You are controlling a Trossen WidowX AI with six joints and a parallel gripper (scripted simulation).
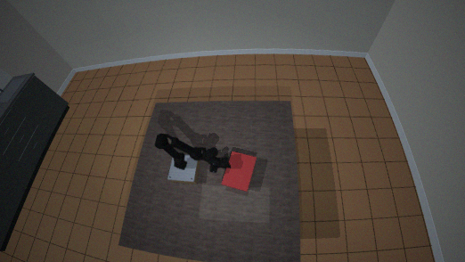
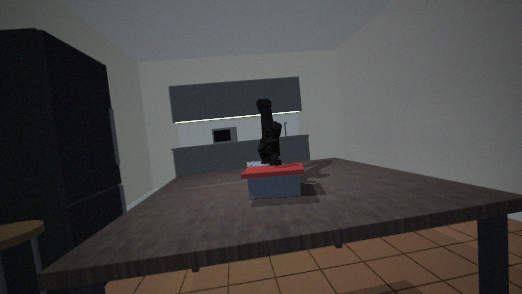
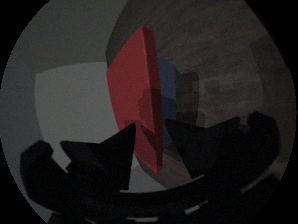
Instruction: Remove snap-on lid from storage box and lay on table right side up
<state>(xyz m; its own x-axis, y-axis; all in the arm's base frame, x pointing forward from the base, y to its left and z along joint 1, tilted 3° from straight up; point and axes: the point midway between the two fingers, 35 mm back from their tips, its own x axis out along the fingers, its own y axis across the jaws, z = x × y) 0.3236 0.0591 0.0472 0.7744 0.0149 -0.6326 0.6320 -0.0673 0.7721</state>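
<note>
The red lid lies 80 mm ahead of my gripper tip. Also, from my gripper tip: storage box (80 mm ahead, 50 mm below).
</note>
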